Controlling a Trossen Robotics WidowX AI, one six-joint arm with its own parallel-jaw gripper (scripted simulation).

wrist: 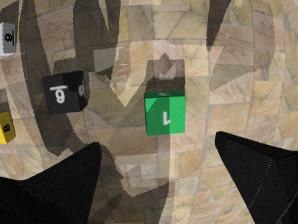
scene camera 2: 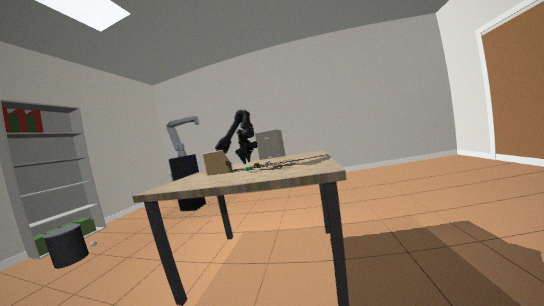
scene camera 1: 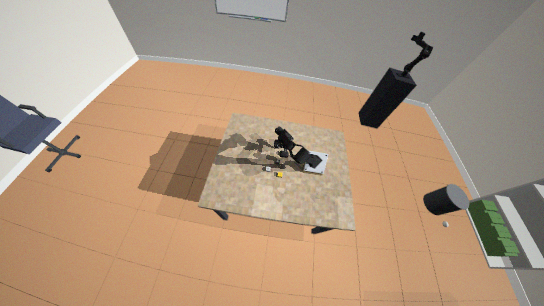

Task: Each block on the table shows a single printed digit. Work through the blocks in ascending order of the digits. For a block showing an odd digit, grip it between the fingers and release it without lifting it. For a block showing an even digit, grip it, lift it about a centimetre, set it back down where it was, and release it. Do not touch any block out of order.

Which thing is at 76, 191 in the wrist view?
My gripper.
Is my gripper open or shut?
Open.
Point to a black block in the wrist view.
At 65, 92
